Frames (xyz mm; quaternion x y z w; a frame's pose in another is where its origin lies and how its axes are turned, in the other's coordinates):
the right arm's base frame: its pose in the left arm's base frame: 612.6 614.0 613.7 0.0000 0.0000 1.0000 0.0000
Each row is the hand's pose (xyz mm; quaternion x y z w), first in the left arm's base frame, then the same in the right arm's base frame.
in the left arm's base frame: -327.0 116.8 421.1 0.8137 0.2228 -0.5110 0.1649
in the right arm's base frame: 939.6 497.2 -192.6 -0.2228 0.8137 0.1649 0.5110
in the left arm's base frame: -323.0 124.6 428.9 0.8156 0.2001 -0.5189 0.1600
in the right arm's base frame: 935.6 489.4 -184.8 -0.2001 0.8156 0.1600 0.5189
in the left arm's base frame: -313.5 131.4 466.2 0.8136 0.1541 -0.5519 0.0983
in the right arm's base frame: 926.1 482.6 -147.5 -0.1541 0.8136 0.0983 0.5519
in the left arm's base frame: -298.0 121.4 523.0 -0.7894 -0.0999 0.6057 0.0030
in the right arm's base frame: 910.6 492.6 -90.7 -0.0999 0.7894 -0.0030 0.6057
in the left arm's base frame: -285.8 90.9 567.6 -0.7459 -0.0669 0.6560 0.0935
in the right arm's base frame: 898.4 523.1 -46.1 -0.0669 0.7459 -0.0935 0.6560
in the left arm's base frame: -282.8 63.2 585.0 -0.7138 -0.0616 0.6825 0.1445
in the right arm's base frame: 895.4 550.8 -28.7 -0.0616 0.7138 -0.1445 0.6825
